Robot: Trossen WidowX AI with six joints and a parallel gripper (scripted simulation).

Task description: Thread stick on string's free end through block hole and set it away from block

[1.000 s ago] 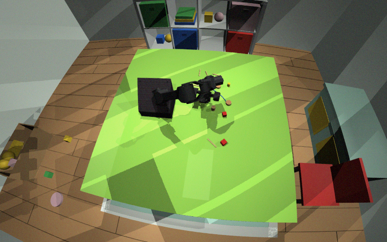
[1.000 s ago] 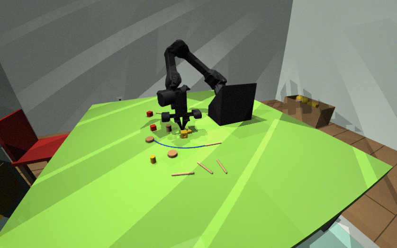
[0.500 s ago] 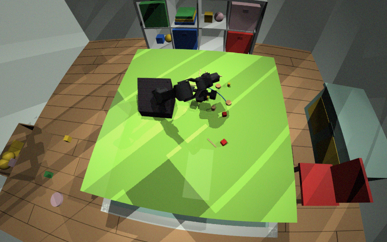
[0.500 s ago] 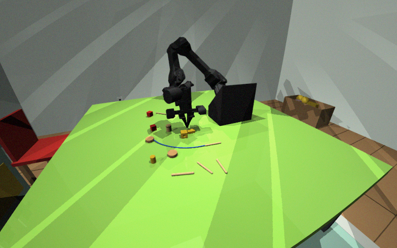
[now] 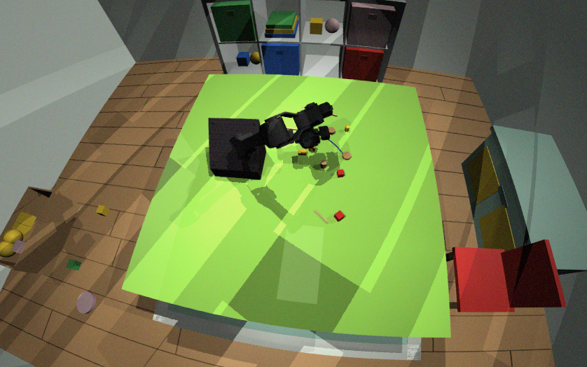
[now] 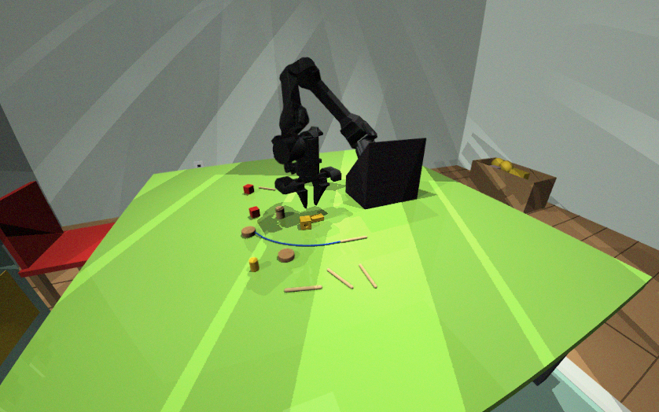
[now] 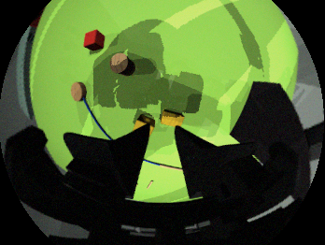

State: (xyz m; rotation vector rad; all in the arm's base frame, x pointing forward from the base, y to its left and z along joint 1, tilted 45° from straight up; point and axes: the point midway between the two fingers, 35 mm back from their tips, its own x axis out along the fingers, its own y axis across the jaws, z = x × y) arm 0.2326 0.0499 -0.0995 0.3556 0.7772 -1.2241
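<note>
Now: gripper tip 80 mm past the thin wooden stick, 130 mm to the right of it and 50 mm above it. Round my gripper tip: yellow cylinder: 170 mm ahead, 180 mm to the left, 40 mm below; round wooden button: 180 mm ahead, 20 mm to the left, 40 mm below; brown cylinder: 90 mm ahead, 50 mm to the right, 30 mm below.
</note>
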